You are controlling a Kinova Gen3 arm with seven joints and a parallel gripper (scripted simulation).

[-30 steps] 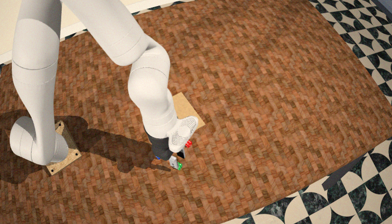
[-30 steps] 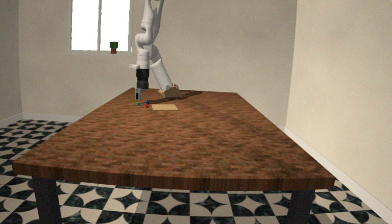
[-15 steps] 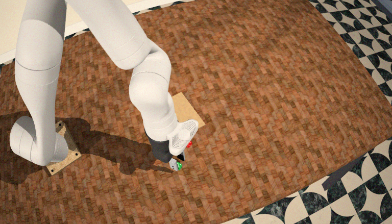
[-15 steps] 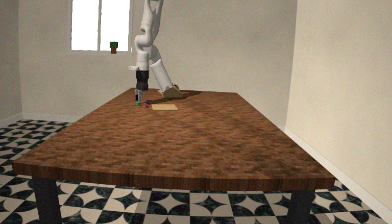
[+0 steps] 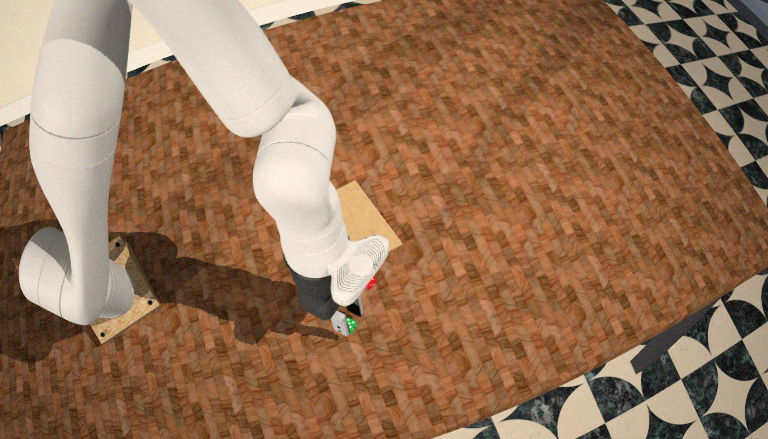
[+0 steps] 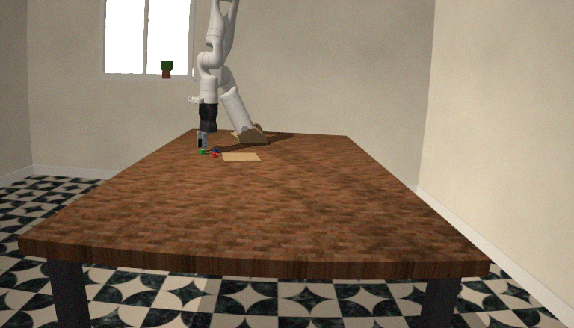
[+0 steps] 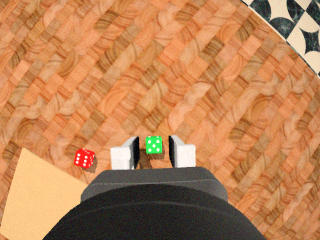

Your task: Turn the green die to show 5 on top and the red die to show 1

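My gripper is now 3 cm above the green die. Also, from my hand: tan mat: 15 cm to the left, 6 cm ahead, 4 cm below; then red die: 6 cm ahead, 5 cm to the left, 3 cm below; then blue die: 6 cm to the left, 3 cm below, 3 cm behind.
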